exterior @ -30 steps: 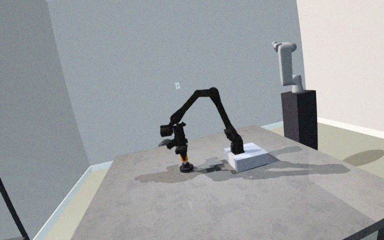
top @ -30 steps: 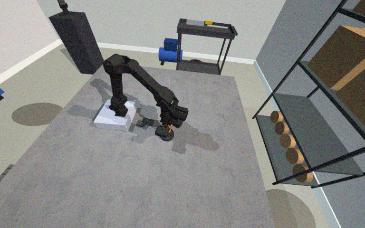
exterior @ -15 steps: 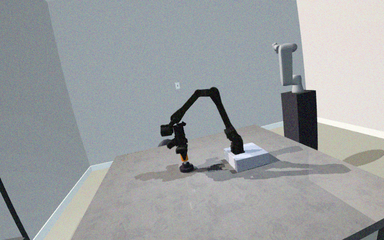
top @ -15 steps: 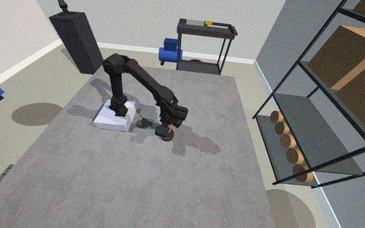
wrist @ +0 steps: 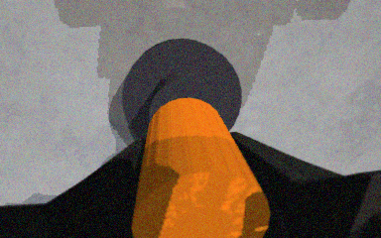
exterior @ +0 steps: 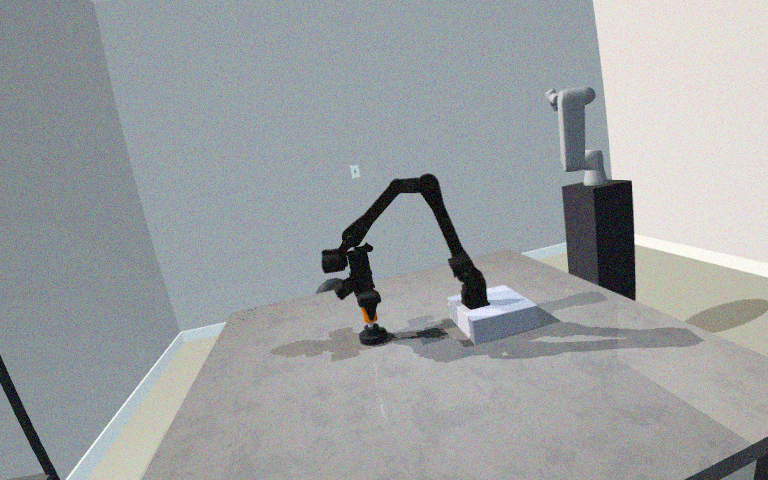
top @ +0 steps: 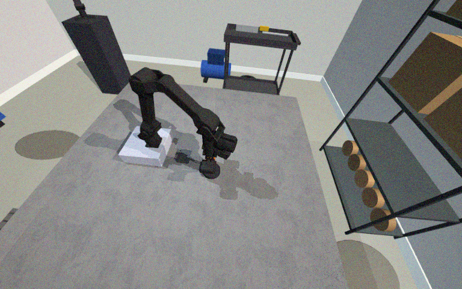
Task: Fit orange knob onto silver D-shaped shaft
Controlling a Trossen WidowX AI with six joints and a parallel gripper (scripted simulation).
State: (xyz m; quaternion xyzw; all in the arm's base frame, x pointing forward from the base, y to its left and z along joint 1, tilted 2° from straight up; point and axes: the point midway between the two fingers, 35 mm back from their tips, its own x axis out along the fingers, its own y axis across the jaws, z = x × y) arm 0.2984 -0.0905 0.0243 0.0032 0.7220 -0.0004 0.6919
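My gripper tip is now 30 mm below the orange knob. Round my gripper tip: round black pedestal: 40 mm below.
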